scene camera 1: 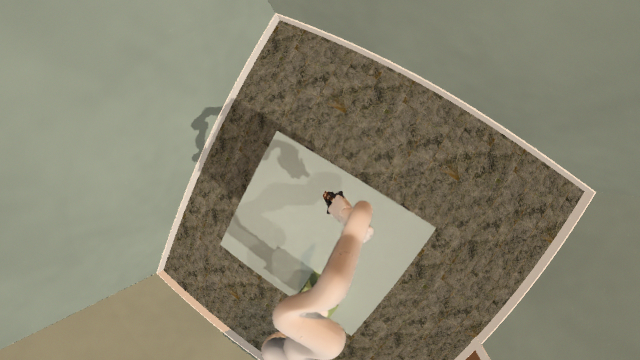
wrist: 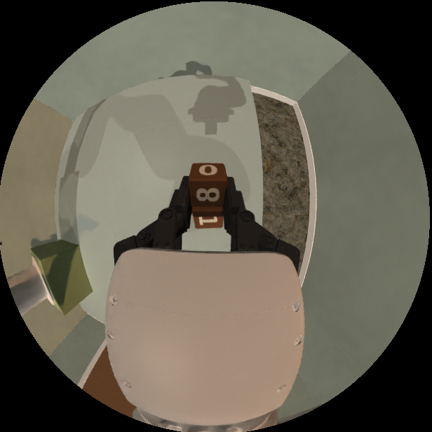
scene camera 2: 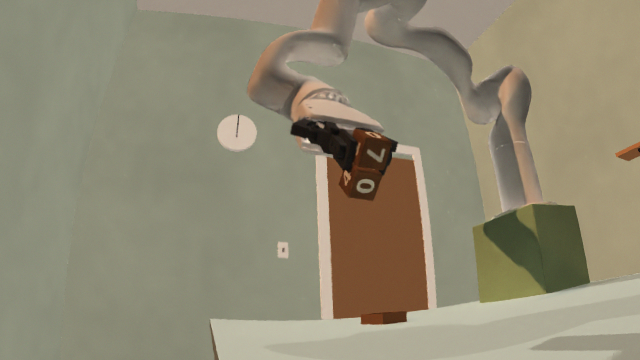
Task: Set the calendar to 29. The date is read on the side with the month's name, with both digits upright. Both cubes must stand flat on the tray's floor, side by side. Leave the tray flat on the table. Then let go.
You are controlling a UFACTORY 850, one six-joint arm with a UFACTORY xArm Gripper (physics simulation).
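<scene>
Two brown cubes are held in the air. In scene camera 2, the upper cube (scene camera 2: 372,152) shows a 7 turned sideways, and the lower cube (scene camera 2: 364,185) shows a 0 and part of another digit. In the wrist view, brown faces with 0, 8 and 1 show between the fingers; the 8 and 1 lie sideways. My gripper (scene camera 1: 333,198) (scene camera 2: 370,156) (wrist: 207,188) is shut on the cubes and tilted, high above the table. The brown tray (scene camera 2: 384,318) lies on the table in scene camera 2, well below the cubes. The arm covers its place in scene camera 1.
The pale table (scene camera 1: 390,240) (scene camera 2: 280,335) (wrist: 135,200) carries shadows of the arm. A green block (scene camera 2: 510,265) (wrist: 62,275) stands under the arm's base. A brown door (scene camera 2: 380,240) and a round clock (scene camera 2: 237,133) are on the wall behind.
</scene>
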